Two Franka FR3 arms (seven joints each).
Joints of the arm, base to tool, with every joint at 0 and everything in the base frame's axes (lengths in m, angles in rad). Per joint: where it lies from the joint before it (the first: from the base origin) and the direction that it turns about. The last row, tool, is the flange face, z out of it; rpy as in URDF.
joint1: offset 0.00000 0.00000 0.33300 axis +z
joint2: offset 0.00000 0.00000 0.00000 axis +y
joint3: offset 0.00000 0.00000 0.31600 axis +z
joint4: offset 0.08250 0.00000 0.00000 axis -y
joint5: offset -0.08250 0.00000 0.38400 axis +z
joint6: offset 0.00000 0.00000 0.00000 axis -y
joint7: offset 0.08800 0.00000 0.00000 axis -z
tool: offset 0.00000 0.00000 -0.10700 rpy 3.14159 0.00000 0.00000
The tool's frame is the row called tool.
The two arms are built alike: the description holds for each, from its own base.
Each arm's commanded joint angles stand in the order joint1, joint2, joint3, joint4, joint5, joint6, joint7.
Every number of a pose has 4 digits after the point.
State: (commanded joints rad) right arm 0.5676 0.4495 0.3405 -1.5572 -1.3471 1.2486 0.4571; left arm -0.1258 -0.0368 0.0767 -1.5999 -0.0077 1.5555 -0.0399
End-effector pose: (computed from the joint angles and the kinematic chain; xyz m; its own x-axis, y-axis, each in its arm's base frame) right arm 0.5099 0.3882 0.4420 0.8777 0.4755 -0.0597 0.1465 -0.1475 0.9782; left arm 0.5407 -0.0266 0.6296 0.9999 -0.0094 -0.0081 -0.0093 -0.9999 0.0102
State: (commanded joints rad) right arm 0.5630 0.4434 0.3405 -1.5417 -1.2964 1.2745 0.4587; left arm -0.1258 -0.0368 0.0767 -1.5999 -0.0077 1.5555 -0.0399
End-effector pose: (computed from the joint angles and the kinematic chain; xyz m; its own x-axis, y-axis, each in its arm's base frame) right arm 0.5106 0.3894 0.4460 0.8787 0.4744 -0.0524 0.1676 -0.2038 0.9646; left arm 0.5407 -0.0266 0.6296 0.9999 -0.0094 -0.0081 -0.0093 -0.9999 0.0102
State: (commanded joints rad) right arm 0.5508 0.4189 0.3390 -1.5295 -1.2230 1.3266 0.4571; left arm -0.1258 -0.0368 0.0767 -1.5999 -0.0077 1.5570 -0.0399
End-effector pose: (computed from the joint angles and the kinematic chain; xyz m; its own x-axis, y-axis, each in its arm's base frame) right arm 0.5117 0.3886 0.4579 0.8766 0.4802 -0.0322 0.1932 -0.2899 0.9373; left arm 0.5409 -0.0266 0.6297 0.9999 -0.0094 -0.0066 -0.0093 -0.9999 0.0103
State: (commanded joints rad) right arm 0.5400 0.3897 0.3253 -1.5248 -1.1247 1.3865 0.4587; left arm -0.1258 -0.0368 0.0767 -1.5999 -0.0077 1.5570 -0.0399
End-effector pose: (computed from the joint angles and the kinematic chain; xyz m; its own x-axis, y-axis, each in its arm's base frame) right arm 0.5129 0.3846 0.4677 0.8799 0.4751 -0.0116 0.2223 -0.3898 0.8937; left arm 0.5409 -0.0266 0.6297 0.9999 -0.0094 -0.0066 -0.0093 -0.9999 0.0103
